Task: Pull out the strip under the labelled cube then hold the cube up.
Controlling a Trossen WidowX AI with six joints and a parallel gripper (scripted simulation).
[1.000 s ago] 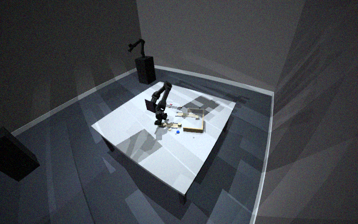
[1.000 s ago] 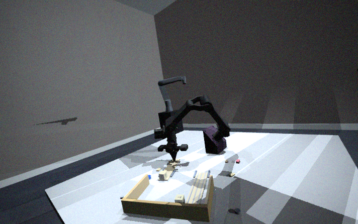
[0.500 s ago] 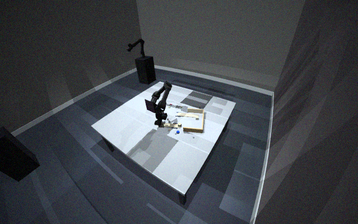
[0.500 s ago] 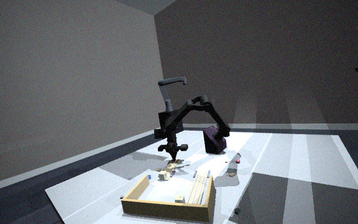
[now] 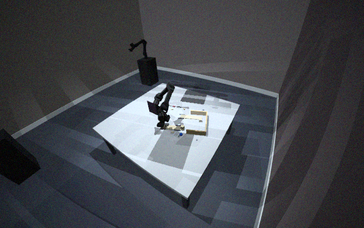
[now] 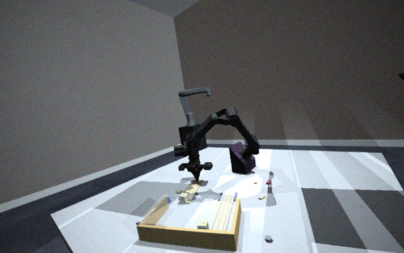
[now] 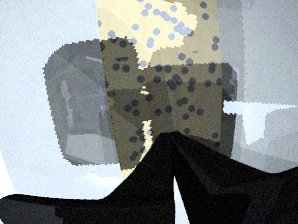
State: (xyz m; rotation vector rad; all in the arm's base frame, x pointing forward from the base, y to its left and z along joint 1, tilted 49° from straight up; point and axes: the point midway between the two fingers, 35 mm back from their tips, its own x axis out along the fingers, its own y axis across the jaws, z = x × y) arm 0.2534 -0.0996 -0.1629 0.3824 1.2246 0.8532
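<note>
My gripper tip is now 90 mm short of the dotted beige strip and 40 mm to the right of it. Round my gripper tip: grey disc: 470 mm to the left, 250 mm ahead.
</note>
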